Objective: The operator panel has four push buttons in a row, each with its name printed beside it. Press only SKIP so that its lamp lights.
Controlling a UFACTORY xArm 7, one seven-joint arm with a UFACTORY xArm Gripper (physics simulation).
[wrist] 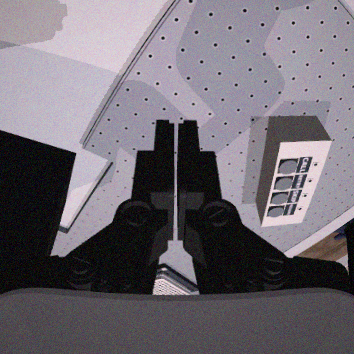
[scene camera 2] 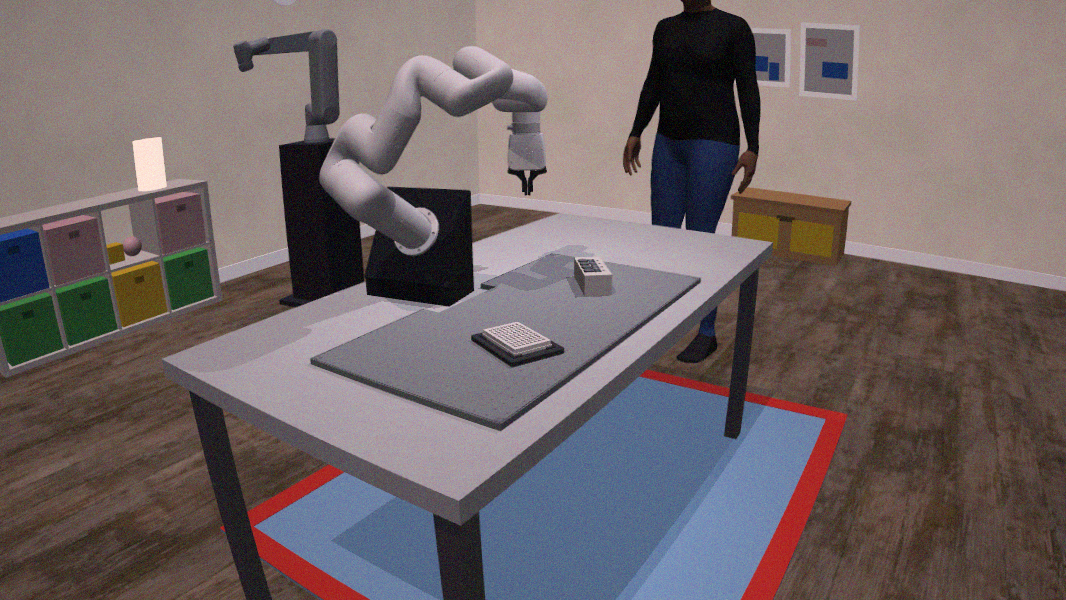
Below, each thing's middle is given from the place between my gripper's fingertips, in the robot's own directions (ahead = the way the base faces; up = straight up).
Labels:
The operator panel [scene camera 2: 599, 282] is 230 mm ahead of my hand, 110 mm to the right of it and 170 mm below it. The rest, counted from my hand: white block [scene camera 2: 515, 338]: 220 mm ahead, 550 mm to the right, 180 mm below.

